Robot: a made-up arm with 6 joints.
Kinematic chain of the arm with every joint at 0, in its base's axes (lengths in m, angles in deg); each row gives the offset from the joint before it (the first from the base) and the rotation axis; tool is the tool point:
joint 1: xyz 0 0 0.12 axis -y
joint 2: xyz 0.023 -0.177 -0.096 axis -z
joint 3: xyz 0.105 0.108 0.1 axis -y
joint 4: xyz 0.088 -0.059 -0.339 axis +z
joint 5: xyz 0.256 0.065 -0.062 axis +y
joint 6: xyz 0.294 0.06 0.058 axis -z
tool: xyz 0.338 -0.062 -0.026
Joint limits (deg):
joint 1: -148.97..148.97
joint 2: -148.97..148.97
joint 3: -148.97..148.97
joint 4: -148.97..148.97
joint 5: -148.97..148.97
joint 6: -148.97..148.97
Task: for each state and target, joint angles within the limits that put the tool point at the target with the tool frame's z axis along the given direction. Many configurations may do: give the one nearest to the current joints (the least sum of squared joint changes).
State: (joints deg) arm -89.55 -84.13 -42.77 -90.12 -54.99 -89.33
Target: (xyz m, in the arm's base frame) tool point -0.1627 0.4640 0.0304 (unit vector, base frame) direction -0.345 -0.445 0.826
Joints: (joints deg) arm -48.50 -99.86 -30.20 -66.36 -84.14 -61.30
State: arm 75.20 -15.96 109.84 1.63 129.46 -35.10
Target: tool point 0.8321 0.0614 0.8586 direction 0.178 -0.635 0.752
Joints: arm 37.93 -0.19 78.53 -47.02 119.48 -32.34
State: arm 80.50 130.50 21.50 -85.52 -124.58 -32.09
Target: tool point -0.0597 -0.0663 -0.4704 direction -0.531 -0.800 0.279
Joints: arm 107.21 142.28 32.50 -111.89 -74.02 -72.92
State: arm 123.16 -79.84 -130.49 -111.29 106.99 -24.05
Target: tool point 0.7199 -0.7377 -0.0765 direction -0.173 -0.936 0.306
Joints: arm 131.03 -40.04 -86.28 -87.06 110.03 -34.15
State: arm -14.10 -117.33 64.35 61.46 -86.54 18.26
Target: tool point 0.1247 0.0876 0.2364 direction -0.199 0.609 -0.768
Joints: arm -45.64 -115.12 67.32 52.61 -127.59 53.42
